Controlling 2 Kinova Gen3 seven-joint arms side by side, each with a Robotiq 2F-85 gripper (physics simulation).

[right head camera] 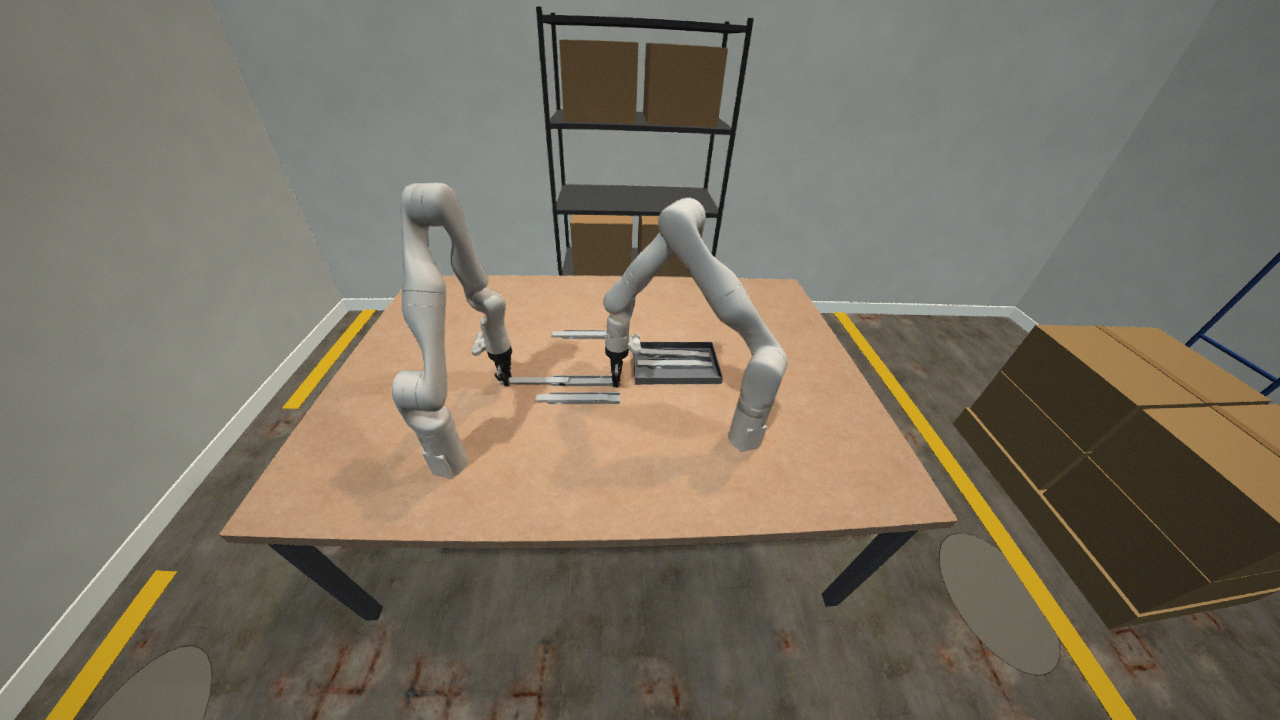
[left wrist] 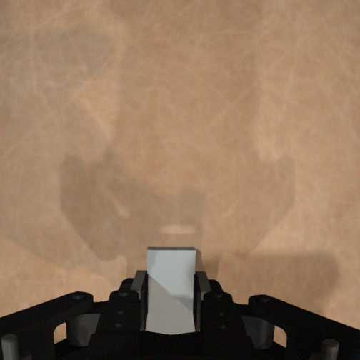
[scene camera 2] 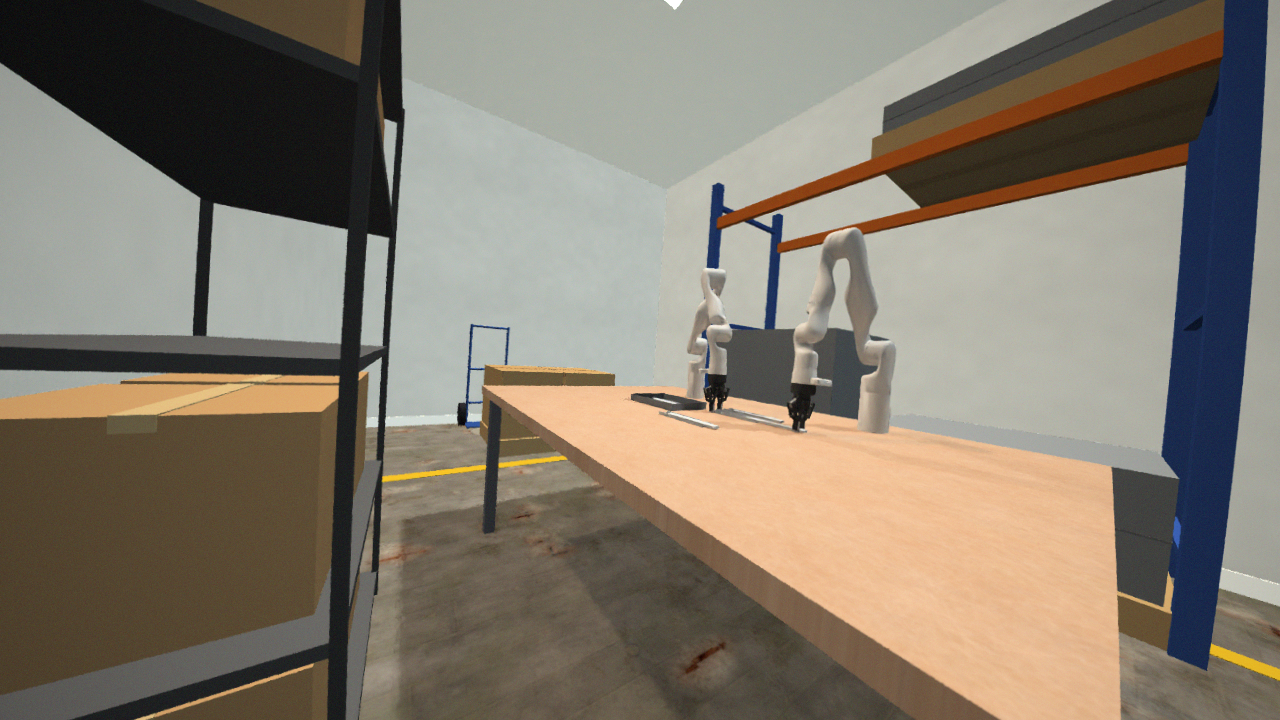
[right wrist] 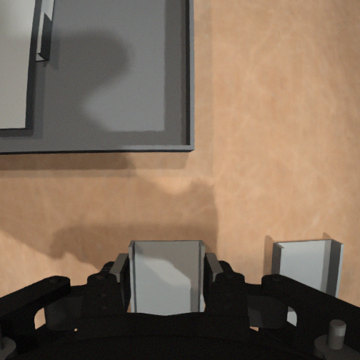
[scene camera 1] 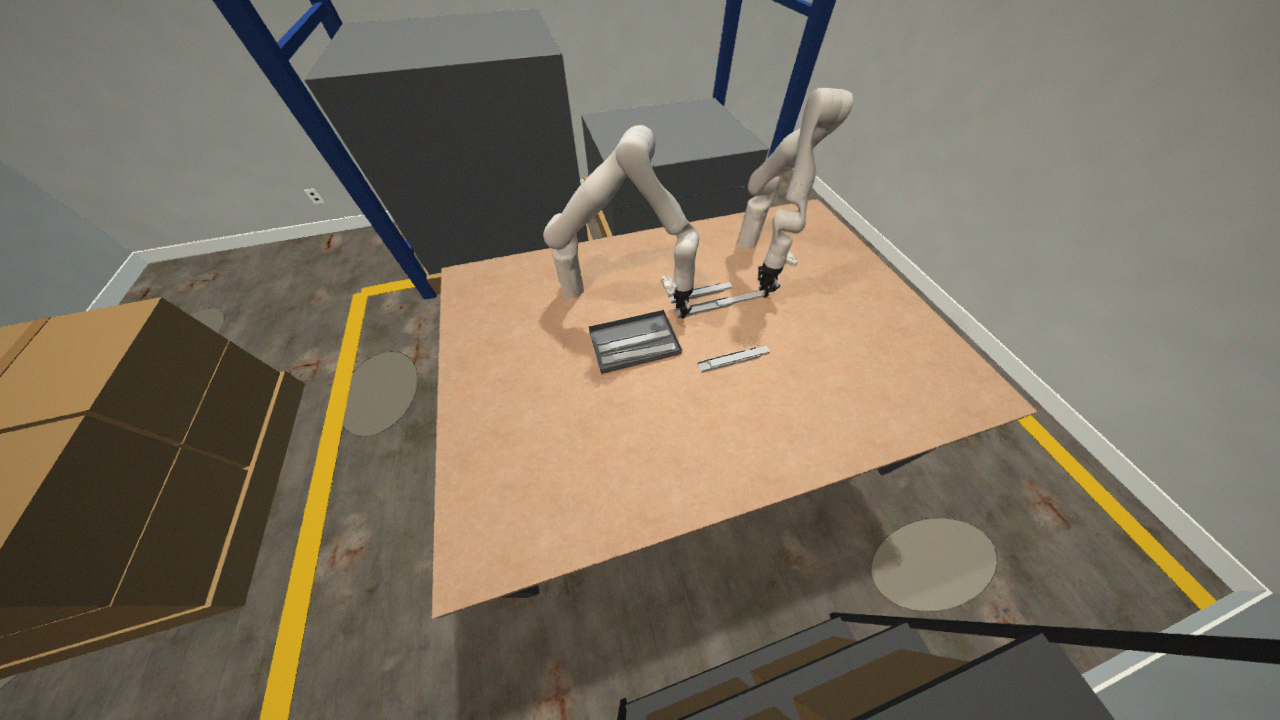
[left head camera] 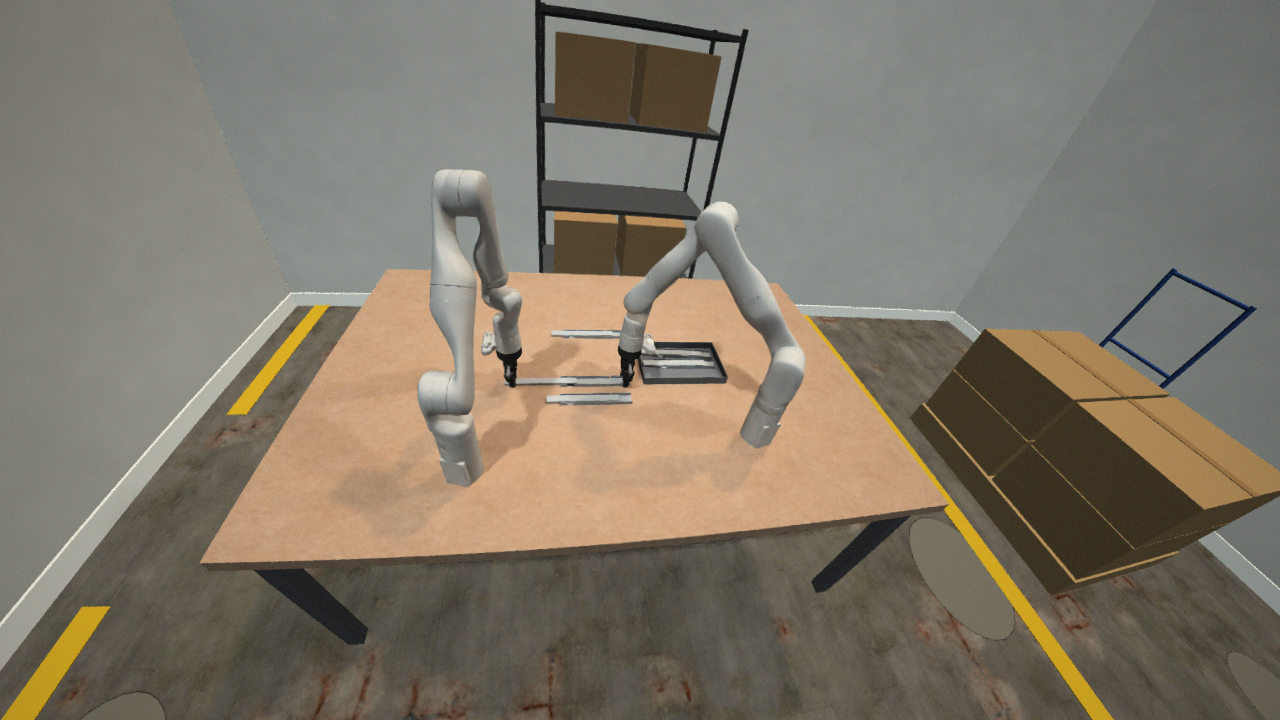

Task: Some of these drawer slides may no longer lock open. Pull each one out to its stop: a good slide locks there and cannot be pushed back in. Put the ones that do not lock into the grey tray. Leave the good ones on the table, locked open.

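Seen in the pictures: left gripper, between the fingertips: [right head camera: 508, 381] [scene camera 2: 798, 431] [scene camera 1: 762, 294] [left head camera: 513, 382]; right gripper, between the fingertips: [right head camera: 615, 381] [scene camera 2: 715, 412] [scene camera 1: 680, 313] [left head camera: 623, 382]; left arm's base, origin of its link: [right head camera: 451, 463] [scene camera 2: 871, 431] [scene camera 1: 747, 242] [left head camera: 465, 470]; right arm's base, origin of its link: [right head camera: 743, 438] [scene camera 2: 694, 397] [scene camera 1: 572, 290] [left head camera: 754, 435].
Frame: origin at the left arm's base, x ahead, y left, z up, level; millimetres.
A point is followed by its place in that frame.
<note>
A slide [left head camera: 568, 381] @(y -172, x 386, z 11 mm) [right head camera: 559, 380] @(y -169, x 387, z 12 mm) [scene camera 1: 725, 302] @(y -164, x 397, z 11 mm) is drawn out, longer than the other slides on the table. My left gripper [left head camera: 510, 383] @(y 1, x 343, z 1 mm) [right head camera: 503, 382] @(y 1, x 343, z 1 mm) [scene camera 1: 768, 291] @(y 1, x 343, z 1 mm) [left wrist: 170, 287] is shut on its narrow inner end; my right gripper [left head camera: 626, 382] @(y -348, x 444, z 0 mm) [right head camera: 615, 382] @(y -348, x 444, z 0 mm) [scene camera 1: 682, 313] @(y -348, x 444, z 0 mm) [right wrist: 166, 269] is shut on its wider channel end. A shorter slide [left head camera: 588, 399] @(y -254, x 323, z 11 mm) [right head camera: 577, 398] @(y -256, x 325, z 11 mm) lies parallel on the arm-base side, and another slide [left head camera: 581, 334] @(y -150, x 649, z 12 mm) [scene camera 1: 733, 359] @(y -176, x 676, z 12 mm) lies on the shelf side. The grey tray [left head camera: 684, 381] @(y -553, x 490, z 12 mm) [scene camera 1: 640, 363] @(y -509, x 688, z 7 mm) [right wrist: 100, 149] holds two slides. Whether the held slide is locked cannot be seen.
The tray stands close beside my right gripper, at its right in the head views. The wooden table [left head camera: 375, 519] @(y 141, x -178, z 0 mm) carries both arms. A black shelf rack [left head camera: 540, 161] stands beyond the table; stacked cartons [left head camera: 1056, 429] stand on the floor at the right.
</note>
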